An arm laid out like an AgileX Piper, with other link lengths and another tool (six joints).
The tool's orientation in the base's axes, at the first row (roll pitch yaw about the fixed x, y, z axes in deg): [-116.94 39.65 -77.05]
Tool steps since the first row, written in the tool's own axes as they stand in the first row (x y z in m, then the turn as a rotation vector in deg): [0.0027 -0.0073 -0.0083 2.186 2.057 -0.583]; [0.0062 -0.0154 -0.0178 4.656 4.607 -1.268]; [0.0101 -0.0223 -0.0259 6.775 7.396 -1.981]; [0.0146 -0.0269 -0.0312 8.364 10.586 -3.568]
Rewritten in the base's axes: [-0.0021 -0.0093 0.0062 -1.262 -0.990 -2.603]; [-0.0045 -0.0202 0.0128 -2.838 -2.018 -5.691]; [-0.0064 -0.0301 0.0179 -4.632 -2.688 -8.709]; [-0.0073 -0.0382 0.0200 -7.449 -3.200 -11.359]
